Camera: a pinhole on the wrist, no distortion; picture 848 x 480 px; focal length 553.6 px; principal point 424.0 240.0 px. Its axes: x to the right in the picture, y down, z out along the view. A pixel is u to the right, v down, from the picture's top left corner.
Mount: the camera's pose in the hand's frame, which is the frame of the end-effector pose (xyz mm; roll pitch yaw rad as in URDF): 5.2 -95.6 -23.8 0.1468 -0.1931 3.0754
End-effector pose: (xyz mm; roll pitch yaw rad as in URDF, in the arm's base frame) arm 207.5 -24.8 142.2 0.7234 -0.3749 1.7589
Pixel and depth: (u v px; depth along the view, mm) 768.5 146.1 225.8
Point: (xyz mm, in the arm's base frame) 387.4 -128.1 250.6
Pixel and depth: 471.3 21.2 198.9
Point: 308.5 -23.6 272.1
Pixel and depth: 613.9 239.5 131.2
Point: 340.3 -24.4 169.6
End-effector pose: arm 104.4 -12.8 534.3 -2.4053 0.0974 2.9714
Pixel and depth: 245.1 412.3 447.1
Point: -173.6 -376.8 337.3
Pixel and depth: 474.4 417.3 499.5
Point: -4.7 -468.4 288.7
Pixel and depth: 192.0 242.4 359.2
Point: -139.2 -217.2 333.5
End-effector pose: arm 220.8 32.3 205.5 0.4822 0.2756 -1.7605
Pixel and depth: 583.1 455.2 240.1
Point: -22.2 58.2 344.0
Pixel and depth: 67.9 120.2 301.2
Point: 59.9 -243.0 323.2
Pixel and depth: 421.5 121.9 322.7
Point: 80.6 -83.3 430.5
